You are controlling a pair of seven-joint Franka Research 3 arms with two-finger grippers.
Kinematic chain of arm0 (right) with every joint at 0, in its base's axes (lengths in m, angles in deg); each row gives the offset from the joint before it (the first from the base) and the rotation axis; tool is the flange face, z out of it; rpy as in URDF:
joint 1: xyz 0 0 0.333 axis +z
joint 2: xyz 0 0 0 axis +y
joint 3: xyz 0 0 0.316 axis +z
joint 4: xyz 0.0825 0 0 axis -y
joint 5: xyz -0.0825 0 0.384 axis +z
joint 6: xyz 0 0 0 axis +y
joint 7: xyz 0.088 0 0 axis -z
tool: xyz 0 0 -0.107 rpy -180 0 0
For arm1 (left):
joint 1: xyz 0 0 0.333 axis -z
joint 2: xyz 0 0 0 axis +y
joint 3: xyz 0 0 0.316 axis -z
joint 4: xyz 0.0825 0 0 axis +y
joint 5: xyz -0.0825 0 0.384 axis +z
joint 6: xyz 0 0 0 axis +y
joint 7: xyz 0.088 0 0 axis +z
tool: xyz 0 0 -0.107 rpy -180 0 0
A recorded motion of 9 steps. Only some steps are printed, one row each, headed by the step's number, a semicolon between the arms.
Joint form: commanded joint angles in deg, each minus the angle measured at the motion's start. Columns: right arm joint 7, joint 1, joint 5, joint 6, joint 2, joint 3, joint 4; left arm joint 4, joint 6, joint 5, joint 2, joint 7, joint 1, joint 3.
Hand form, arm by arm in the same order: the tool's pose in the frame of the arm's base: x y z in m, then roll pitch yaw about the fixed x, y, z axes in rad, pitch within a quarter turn. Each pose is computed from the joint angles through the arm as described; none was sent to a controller.
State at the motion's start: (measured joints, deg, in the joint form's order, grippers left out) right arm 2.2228 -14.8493 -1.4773 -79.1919 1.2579 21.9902 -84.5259; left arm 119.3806 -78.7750 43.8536 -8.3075 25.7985 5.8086 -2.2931
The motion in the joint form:
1: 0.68 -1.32 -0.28 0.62 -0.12 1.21 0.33; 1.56 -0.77 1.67 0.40 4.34 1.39 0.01
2: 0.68 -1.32 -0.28 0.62 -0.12 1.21 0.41; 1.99 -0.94 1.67 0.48 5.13 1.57 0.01
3: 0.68 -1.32 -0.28 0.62 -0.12 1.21 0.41; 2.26 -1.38 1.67 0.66 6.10 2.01 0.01
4: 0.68 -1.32 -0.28 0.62 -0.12 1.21 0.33; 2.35 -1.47 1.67 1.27 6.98 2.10 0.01
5: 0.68 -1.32 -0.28 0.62 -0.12 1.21 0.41; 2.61 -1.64 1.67 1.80 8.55 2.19 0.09
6: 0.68 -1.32 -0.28 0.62 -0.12 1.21 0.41; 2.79 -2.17 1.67 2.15 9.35 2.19 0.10
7: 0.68 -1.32 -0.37 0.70 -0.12 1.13 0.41; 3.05 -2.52 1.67 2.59 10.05 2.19 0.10
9: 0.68 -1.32 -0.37 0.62 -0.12 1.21 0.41; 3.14 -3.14 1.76 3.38 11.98 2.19 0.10
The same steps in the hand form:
1: 0.5358 0.0598 0.6450 3.1128 0.1151 0.0665; 0.4583 0.0480 0.4781 -2.1774 0.1071 0.3984
2: 0.5358 0.0598 0.6457 3.1129 0.1137 0.0664; 0.4577 0.0465 0.4744 -2.1741 0.1021 0.4014
3: 0.5358 0.0598 0.6457 3.1129 0.1137 0.0664; 0.4585 0.0425 0.4710 -2.1739 0.0913 0.3983
4: 0.5358 0.0598 0.6450 3.1128 0.1151 0.0665; 0.4599 0.0415 0.4655 -2.1678 0.0884 0.4049
5: 0.5358 0.0598 0.6457 3.1129 0.1137 0.0664; 0.4607 0.0399 0.4595 -2.1611 0.0761 0.4159
6: 0.5358 0.0598 0.6457 3.1129 0.1137 0.0664; 0.4620 0.0391 0.4554 -2.1615 0.0681 0.4175
7: 0.5357 0.0588 0.6456 3.1112 0.1150 0.0647; 0.4628 0.0387 0.4500 -2.1585 0.0657 0.4206
9: 0.5358 0.0596 0.6457 3.1113 0.1136 0.0661; 0.4654 0.0380 0.4431 -2.1549 0.0451 0.4318

